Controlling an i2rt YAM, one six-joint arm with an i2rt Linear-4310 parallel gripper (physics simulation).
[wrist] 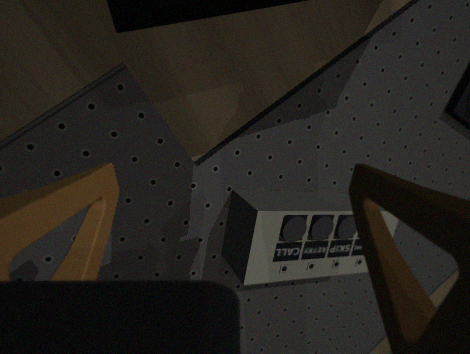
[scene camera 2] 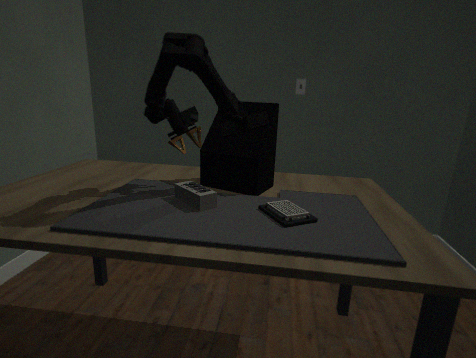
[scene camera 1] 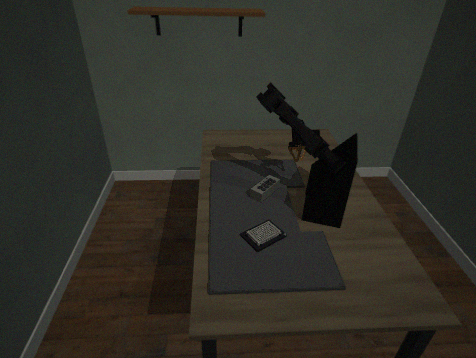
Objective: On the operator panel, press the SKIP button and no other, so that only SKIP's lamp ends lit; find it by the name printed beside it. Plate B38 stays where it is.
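Pixels of known places: gripper, fingertip midpoint: (wrist: 234,176) (scene camera 2: 192,150) (scene camera 1: 298,161); arm's base, origin of the base link: (scene camera 2: 244,125) (scene camera 1: 333,163).
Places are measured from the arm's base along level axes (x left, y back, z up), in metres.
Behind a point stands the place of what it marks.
The operator panel (scene camera 1: 261,194) {x -0.128, y -0.277, z -0.201 m} (scene camera 2: 201,201) {x -0.178, y -0.311, z -0.216 m} (wrist: 252,247) {x -0.242, y -0.157, z -0.196 m} is a light grey box on the dark mat. In the wrist view its labels read upside down: CALL, RETRY, SKIP and a fourth one partly hidden by a finger. The SKIP button (wrist: 346,227) {x -0.177, y -0.227, z -0.193 m} is a dark round cap beside the SKIP label (wrist: 340,249) {x -0.195, y -0.242, z -0.196 m}; its small lamp (wrist: 336,264) {x -0.209, y -0.251, z -0.195 m} looks dark. My gripper (scene camera 2: 189,148) {x -0.210, y -0.047, z -0.099 m} (wrist: 234,176) {x -0.210, y -0.047, z -0.099 m} is open and empty, high above the mat and off to one side of the panel. Plate B38 (scene camera 1: 265,233) {x 0.106, y -0.352, z -0.225 m} (scene camera 2: 287,208) {x 0.096, y -0.357, z -0.225 m} appears as a pale gridded plate on a black base; its name is not readable.
The dark mat (scene camera 1: 235,270) {x 0.238, y -0.529, z -0.247 m} (scene camera 2: 340,240) {x 0.194, y -0.535, z -0.249 m} (wrist: 280,165) {x -0.168, y -0.164, z -0.249 m} lies on the wooden table (scene camera 1: 380,280) {x 0.436, y -0.016, z -0.262 m} (scene camera 2: 400,270) {x 0.282, y -0.663, z -0.262 m}. The black arm base block (scene camera 1: 330,195) {x 0.098, y -0.057, z -0.094 m} (scene camera 2: 240,160) {x -0.025, y -0.094, z -0.127 m} stands beside the mat, behind the panel and plate in scene camera 2. A wall shelf (scene camera 1: 195,12) is at the back.
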